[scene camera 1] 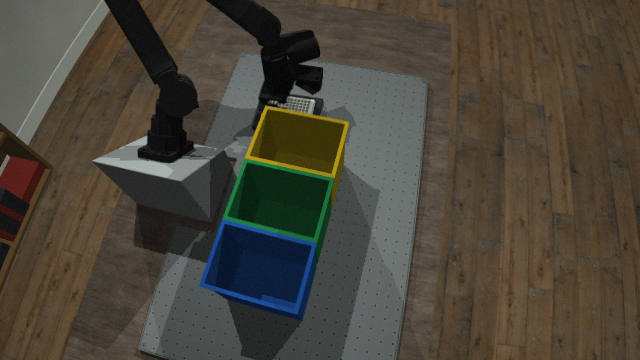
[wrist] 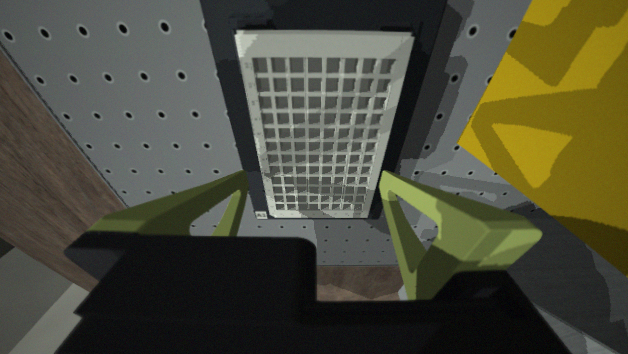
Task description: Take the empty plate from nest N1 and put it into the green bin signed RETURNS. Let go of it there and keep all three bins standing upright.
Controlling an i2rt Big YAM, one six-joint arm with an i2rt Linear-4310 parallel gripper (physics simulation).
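Places are measured from the arm's base along level axes (x ahead, y left, z up), in millimetres.
Where they show: gripper, between the fingertips: [scene camera 1: 280, 106] [wrist: 314, 177]; arm's base, origin of its link: [scene camera 1: 166, 152].
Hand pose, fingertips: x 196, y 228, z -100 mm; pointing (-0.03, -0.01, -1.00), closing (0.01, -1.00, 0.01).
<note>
Each offset is from my fingertips to the top centre of the thing. "spot": to the spot under its first point. Level surfaces: height alone.
A white gridded plate @(dx +19, dy -4, dz -1 mm) [scene camera 1: 301, 105] [wrist: 320, 118] lies flat in a dark nest @(spot: dx +96, dy +26, dz -15 mm) [scene camera 1: 319, 107] [wrist: 227, 65] on the perforated board. A small tag by the plate's near left corner in the wrist view seems to read A1; no N1 label can be read. My gripper [wrist: 314, 177] is open and empty, its green fingers spread to either side of the plate's near part, above it; their height is hard to tell. In the scene view the fingertips are hidden. The green bin @(dx +91, dy -307, dz +153 mm) [scene camera 1: 282, 200] stands upright between the yellow bin @(dx +97, dy -177, dz +153 mm) [scene camera 1: 306, 142] [wrist: 595, 165] and the blue bin @(dx +84, dy -437, dz +153 mm) [scene camera 1: 260, 265], both upright. No RETURNS sign is readable.
The yellow bin stands close beside the nest, between it and the green bin. The three bins stand in a row on the grey perforated board @(dz -27 mm) [scene camera 1: 385, 125] [wrist: 145, 95]. The arm's grey pedestal [scene camera 1: 165, 190] stands left of the green bin. A bookshelf [scene camera 1: 37, 200] is at the far left.
</note>
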